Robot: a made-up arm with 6 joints.
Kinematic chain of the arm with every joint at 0, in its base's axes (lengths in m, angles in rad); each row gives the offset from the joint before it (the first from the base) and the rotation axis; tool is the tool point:
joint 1: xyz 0 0 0.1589 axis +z
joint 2: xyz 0 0.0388 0 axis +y
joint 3: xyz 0 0 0.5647 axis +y
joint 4: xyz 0 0 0.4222 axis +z
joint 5: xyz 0 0 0 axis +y
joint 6: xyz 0 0 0.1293 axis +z
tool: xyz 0 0 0
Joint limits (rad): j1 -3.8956..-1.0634 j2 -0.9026..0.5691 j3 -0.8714..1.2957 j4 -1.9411..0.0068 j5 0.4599..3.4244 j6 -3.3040..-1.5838
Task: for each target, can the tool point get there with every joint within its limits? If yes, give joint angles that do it. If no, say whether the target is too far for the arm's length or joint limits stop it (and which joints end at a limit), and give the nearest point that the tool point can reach.
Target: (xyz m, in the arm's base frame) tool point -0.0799 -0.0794 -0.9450
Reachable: no: joint limits stop it (at a limit: joint 2, joint 3) | nearest point -0.4685 -0.4655 0.3926 | short by 1.445 m
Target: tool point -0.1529 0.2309 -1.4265
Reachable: no: too far | nearest point -0.5176 0.4420 0.3863 | short by 1.861 m
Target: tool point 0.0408 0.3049 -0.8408
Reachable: no: joint limits stop it (at a limit: joint 2, joint 3, joint 4, joint 5) | nearest point 0.0967 0.7225 0.4133 | short by 1.323 m
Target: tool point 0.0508 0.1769 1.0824
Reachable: yes | joints -2.3641 -0.4350 0.6239 -1.5779 1.5979 -1.9736
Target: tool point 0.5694 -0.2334 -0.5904
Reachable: no: joint limits stop it (at a limit: joint 2, joint 3, joint 4) | nearest point 0.7791 -0.3193 0.3798 | short by 0.996 m
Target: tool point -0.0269 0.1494 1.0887
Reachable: yes | joints -2.0271 0.1236 -0.5805 -1.6424 1.6178 -1.7680
